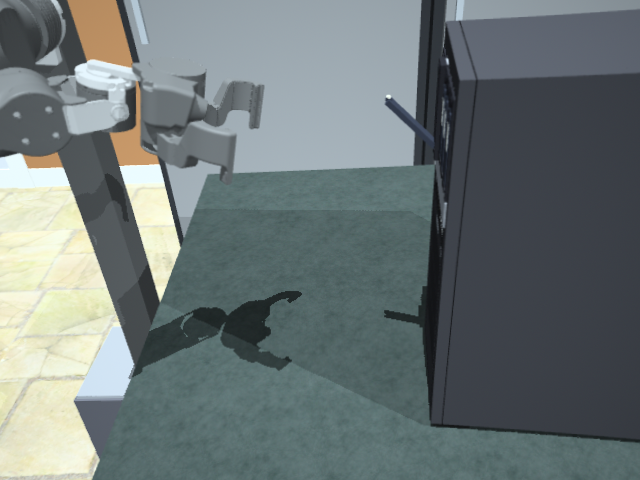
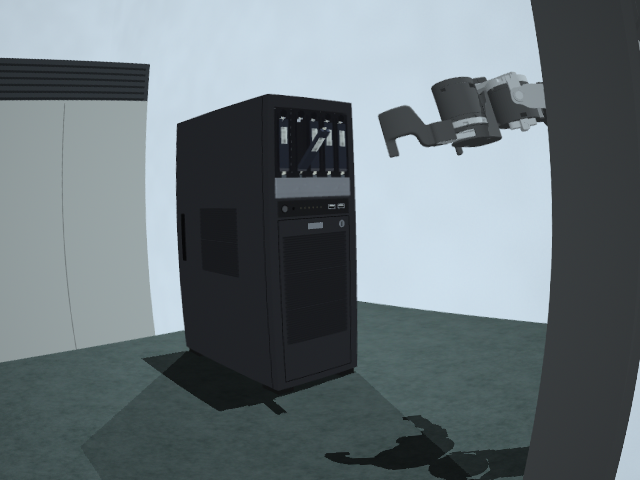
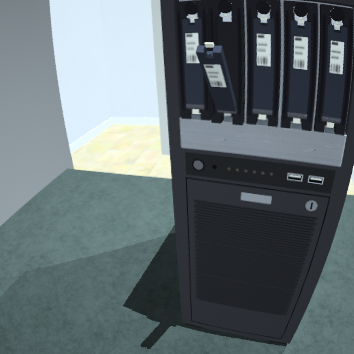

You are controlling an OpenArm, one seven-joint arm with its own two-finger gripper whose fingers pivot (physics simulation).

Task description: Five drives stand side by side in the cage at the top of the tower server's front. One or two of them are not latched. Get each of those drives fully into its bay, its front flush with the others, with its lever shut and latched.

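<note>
The tower server [image 1: 542,248] [image 2: 227,180] [image 3: 255,250] stands upright with five drives in its top cage. The second drive from the left has its lever [image 1: 410,121] [image 2: 314,148] [image 3: 218,82] swung out, hinged at the bottom, its top end well out in front. I cannot tell how deep that drive sits. The first drive [image 3: 194,87], third drive [image 3: 263,82], fourth drive [image 3: 298,82] and fifth drive [image 3: 333,85] have upright levers that look shut. My gripper [image 1: 241,152] [image 2: 426,152] is open and empty, in the air in front of the tower, well apart from the open lever.
The green table top [image 1: 310,248] [image 2: 439,351] [image 3: 90,215] carries the tower. A silver strip [image 2: 312,188] [image 3: 260,141] crosses the tower's front below the drives. A dark post [image 1: 111,232] [image 2: 584,232] stands at the arm's side. A pale cabinet [image 2: 103,217] is behind the tower.
</note>
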